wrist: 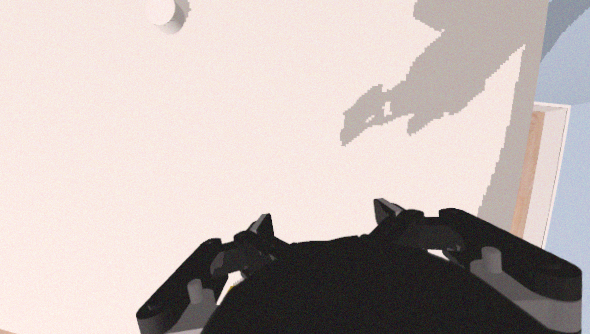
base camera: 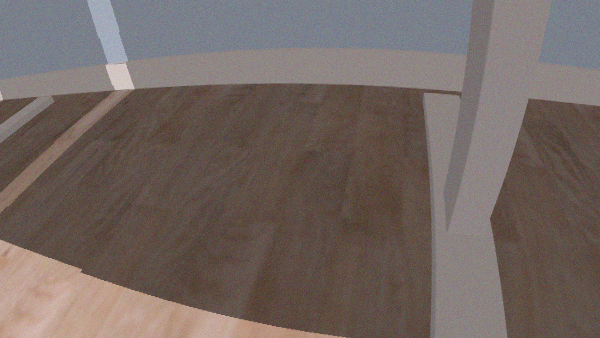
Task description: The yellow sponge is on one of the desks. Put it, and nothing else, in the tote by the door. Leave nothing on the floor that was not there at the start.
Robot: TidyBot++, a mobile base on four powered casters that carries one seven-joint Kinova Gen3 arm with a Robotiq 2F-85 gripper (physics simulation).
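Places are measured from the arm's base along level axes (x ahead, y left, z up), in millimetres.
Pixels of known places: gripper, between the fingertips: (wrist: 322, 217).
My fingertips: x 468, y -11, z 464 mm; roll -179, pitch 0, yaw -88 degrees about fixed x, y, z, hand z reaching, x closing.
Note:
For each thing: its top centre in the pictures, then the offset to it from my fingertips. "*": a spot on its surface instead. Level surfaces: height alone.
- white desk top, height of its surface: 147 mm down
- yellow sponge, centre of its top: (wrist: 254, 320) 102 mm down, 182 mm back, 115 mm left
- small white cylinder, centre of its top: (wrist: 159, 8) 123 mm down, 307 mm ahead, 204 mm left
- grey desk leg, a spot on its surface: (base camera: 505, 125) * 678 mm down, 100 mm back, 164 mm right
- long foot, a spot on its surface: (base camera: 465, 285) * 842 mm down, 170 mm back, 134 mm right
My gripper (wrist: 322, 217) is open, with its fingers spread and pointing toward the white desk top (wrist: 125, 150) in the wrist view. No thing shows between the fingertips. A tiny yellow sliver, which looks like part of the yellow sponge (wrist: 231, 288), shows through the gap in the left finger's linkage. The rest of it is hidden behind the dark gripper body, so how it lies relative to the fingers cannot be told. The tote does not show in either view.
A small white cylinder (wrist: 161, 12) stands on the desk at the upper left. An arm shadow falls at the upper right, near the desk's edge. In the base camera view, a grey desk leg (base camera: 505, 125) with a long foot (base camera: 465, 285) stands at the right, before the wall (base camera: 300, 25).

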